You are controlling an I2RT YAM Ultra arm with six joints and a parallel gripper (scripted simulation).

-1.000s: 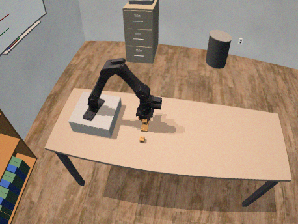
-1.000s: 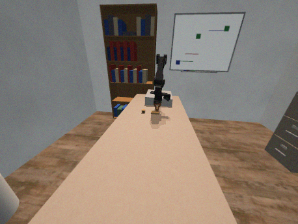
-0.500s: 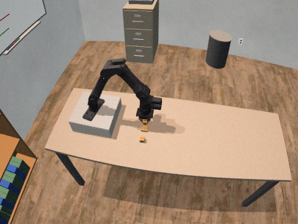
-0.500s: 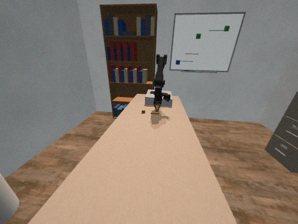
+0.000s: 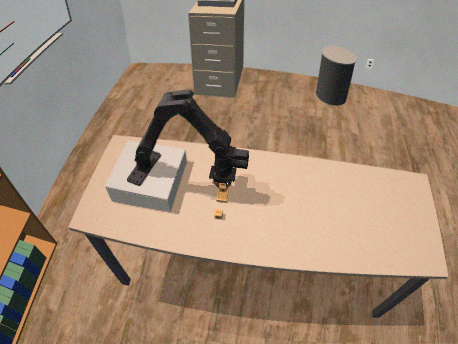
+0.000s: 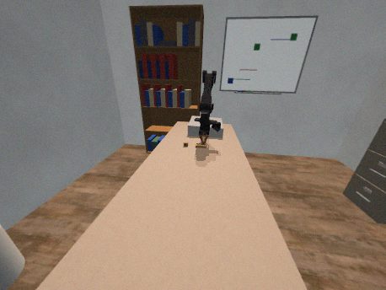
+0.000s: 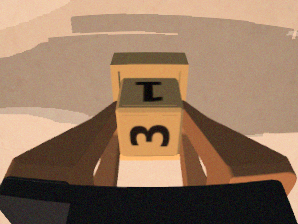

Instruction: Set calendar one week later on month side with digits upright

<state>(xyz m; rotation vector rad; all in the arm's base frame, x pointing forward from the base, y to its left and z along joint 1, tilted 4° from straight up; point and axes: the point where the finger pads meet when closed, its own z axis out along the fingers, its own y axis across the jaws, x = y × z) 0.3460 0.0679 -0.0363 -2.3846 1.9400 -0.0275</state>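
My gripper is now 2 cm to the left of the calendar tray and 3 cm above it. Also, from my hand: wooden digit cube (right at my hand).
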